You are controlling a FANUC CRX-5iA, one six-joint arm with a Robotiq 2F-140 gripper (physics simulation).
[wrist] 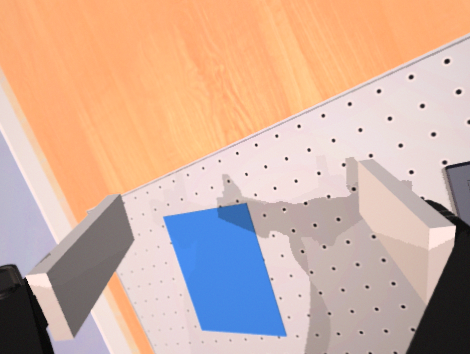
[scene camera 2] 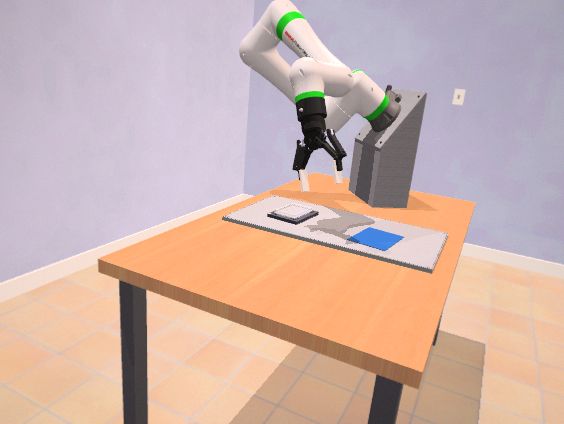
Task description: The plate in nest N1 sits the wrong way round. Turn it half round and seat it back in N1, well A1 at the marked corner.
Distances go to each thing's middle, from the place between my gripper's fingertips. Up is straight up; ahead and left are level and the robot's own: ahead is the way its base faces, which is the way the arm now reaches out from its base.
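Labels:
There is the flat blue square (scene camera 2: pixel 371 237), and measured from my hand it sits 180 mm to the left of it, 90 mm behind it and 160 mm below it.

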